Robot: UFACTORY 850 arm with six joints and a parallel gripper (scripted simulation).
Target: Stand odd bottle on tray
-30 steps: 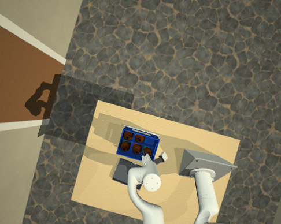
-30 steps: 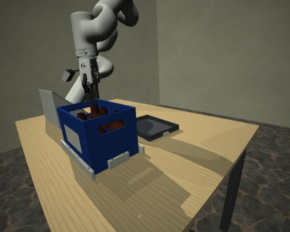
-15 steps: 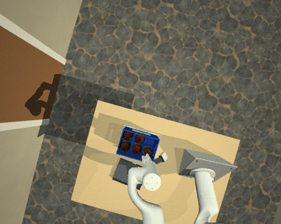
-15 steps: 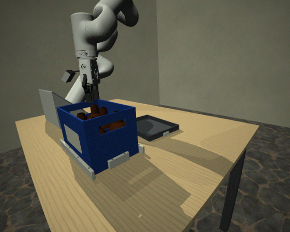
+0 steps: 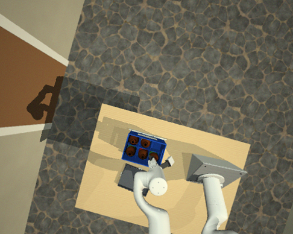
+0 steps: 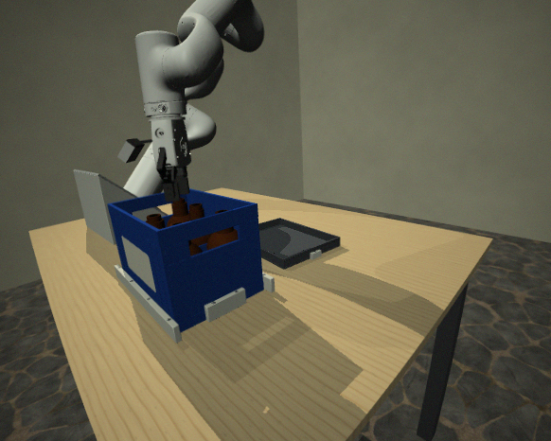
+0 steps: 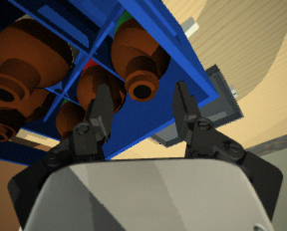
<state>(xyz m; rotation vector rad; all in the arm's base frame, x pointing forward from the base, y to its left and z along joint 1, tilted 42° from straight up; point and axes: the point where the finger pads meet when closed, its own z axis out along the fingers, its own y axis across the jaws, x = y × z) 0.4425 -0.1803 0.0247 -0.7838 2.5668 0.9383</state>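
Now: hand 10 cm above the brown bottle. The rest, counted from my hand: blue crate (8 cm ahead, 6 cm to the right, 10 cm below); then dark tray (11 cm ahead, 22 cm to the left, 17 cm below).
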